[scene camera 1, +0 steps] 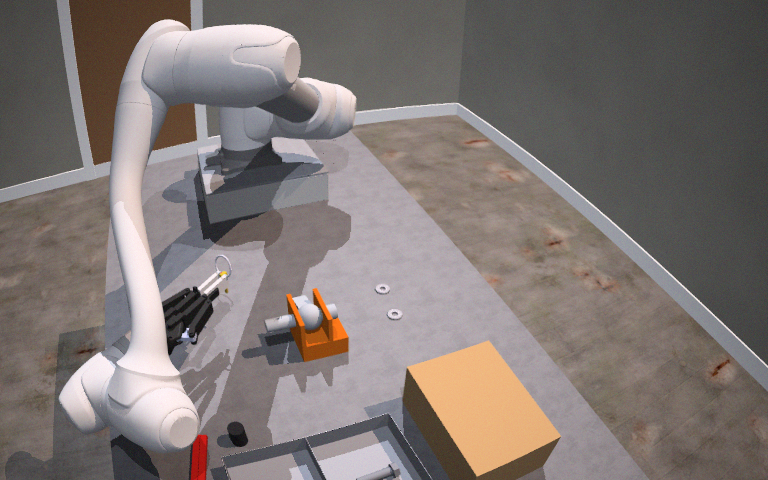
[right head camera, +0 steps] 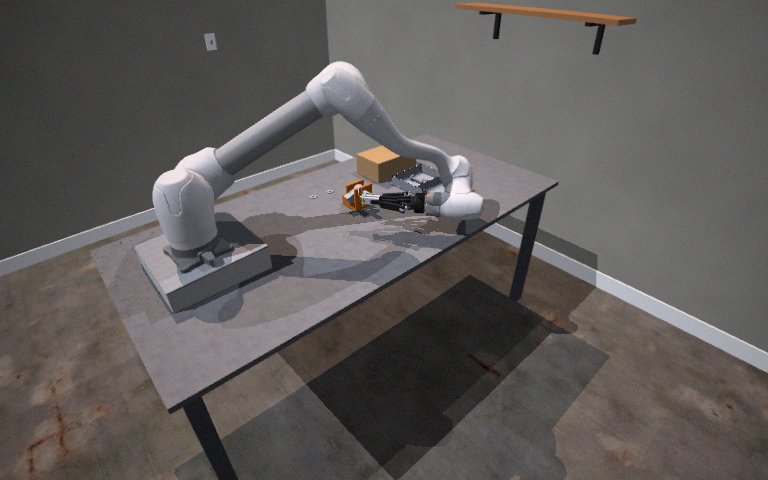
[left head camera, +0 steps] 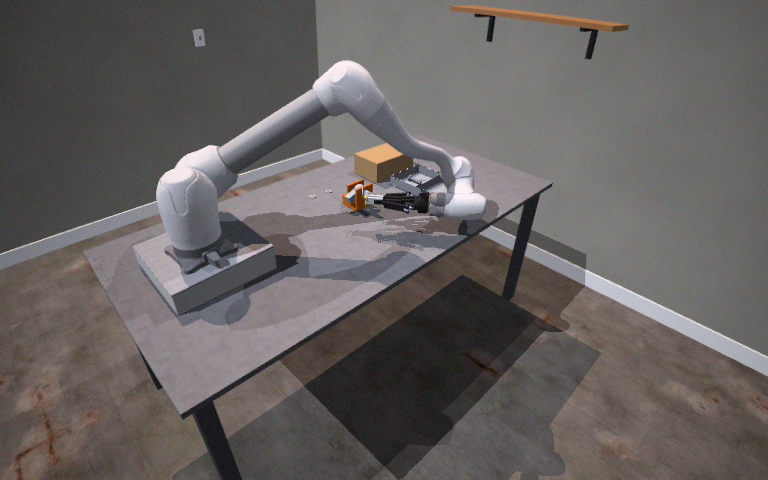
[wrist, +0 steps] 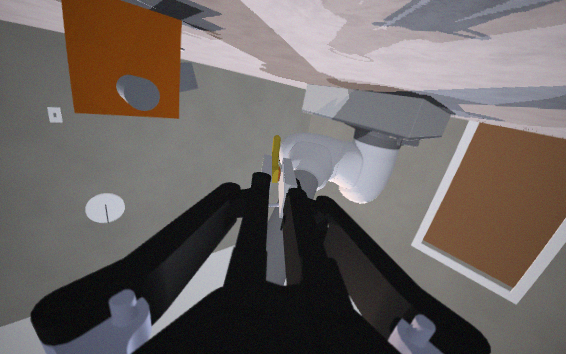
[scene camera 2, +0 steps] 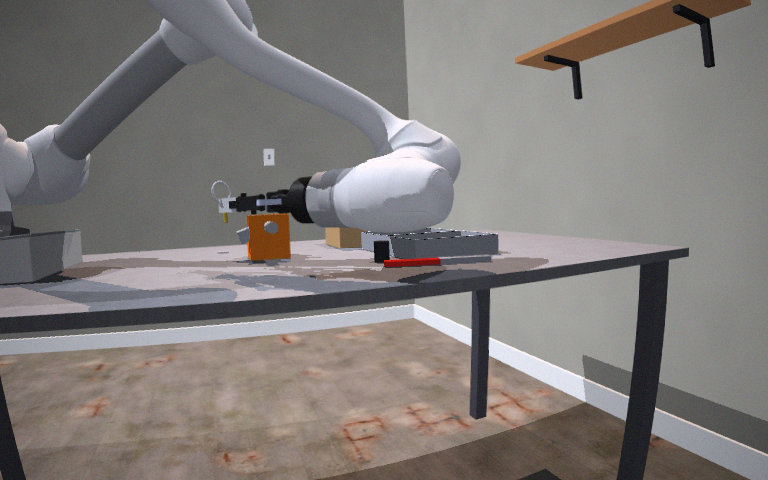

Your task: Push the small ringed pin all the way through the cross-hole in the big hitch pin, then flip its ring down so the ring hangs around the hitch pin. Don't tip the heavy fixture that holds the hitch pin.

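Frame: origin at the arm's base, x ahead, y right, z down, level; metres.
Seen in the pictures: gripper, between the fingertips: (scene camera 1: pixel 223 278) (right head camera: pixel 362 199) (left head camera: pixel 365 199) (wrist: pixel 275 169) (scene camera 2: pixel 223 205); arm's base, origin of its link: (scene camera 1: pixel 246 158) (right head camera: pixel 198 250) (left head camera: pixel 201 250) (wrist: pixel 381 126).
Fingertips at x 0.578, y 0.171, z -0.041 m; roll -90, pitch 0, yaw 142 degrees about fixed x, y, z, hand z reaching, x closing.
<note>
Pixels of each thing's top centre, then the offset from my fingertips to it. "*": a spot on its surface instead.
- pin's yellow shaft, a spot on its surface: (wrist: pixel 276 152) (scene camera 2: pixel 226 215) * dx +0.004, dy +0.002, dz +0.018 m
- orange fixture, centre of its top: (wrist: pixel 144 114) (scene camera 1: pixel 299 303) (scene camera 2: pixel 262 215) (left head camera: pixel 359 186) (right head camera: pixel 358 186) dx +0.091, dy -0.130, dz +0.025 m
- big grey hitch pin, a spot on its surface: (wrist: pixel 139 93) (scene camera 1: pixel 266 327) (scene camera 2: pixel 273 228) * dx +0.105, dy -0.055, dz +0.052 m
- cardboard box, centre of its top: (scene camera 1: pixel 484 403) (scene camera 2: pixel 373 208) (right head camera: pixel 386 152) (left head camera: pixel 384 152) dx +0.434, dy -0.316, dz +0.023 m
- divided grey tray, centre of its top: (scene camera 2: pixel 424 232) (right head camera: pixel 430 179) (left head camera: pixel 429 180) dx +0.449, dy -0.042, dz +0.081 m
- bolt, centre of its top: (scene camera 1: pixel 378 471) dx +0.448, dy -0.126, dz +0.097 m
- black cylinder, centre of its top: (scene camera 1: pixel 235 428) (scene camera 2: pixel 381 241) dx +0.296, dy +0.066, dz +0.083 m
- red-handled tool, centre of its top: (scene camera 2: pixel 438 257) dx +0.368, dy +0.165, dz +0.112 m
My gripper (scene camera 1: pixel 217 279) (scene camera 2: pixel 225 204) (wrist: pixel 275 169) lies level and is shut on the small ringed pin. The pin's yellow shaft (scene camera 2: pixel 225 217) (wrist: pixel 276 152) points down below the fingertips; its thin ring stands up above them. The orange fixture (scene camera 1: pixel 325 350) (scene camera 2: pixel 269 247) (wrist: pixel 125 45) stands upright on the table and holds the big grey hitch pin (scene camera 1: pixel 277 323) (scene camera 2: pixel 270 227) (wrist: pixel 139 93), whose end sticks out of the side plate. In scene camera 1, the held pin is apart from the hitch pin, toward the robot base. The cross-hole cannot be made out.
Two washers (scene camera 1: pixel 382 289) (scene camera 1: pixel 394 314) lie beyond the fixture. A cardboard box (scene camera 1: pixel 475 396) (scene camera 2: pixel 342 238) and a divided grey tray (scene camera 1: pixel 306 439) (scene camera 2: pixel 447 246) with a bolt (scene camera 1: pixel 380 472) stand farther along the table. A black cylinder (scene camera 1: pixel 237 434) (scene camera 2: pixel 381 251) and a red-handled tool (scene camera 1: pixel 198 458) (scene camera 2: pixel 411 262) are near the tray.
</note>
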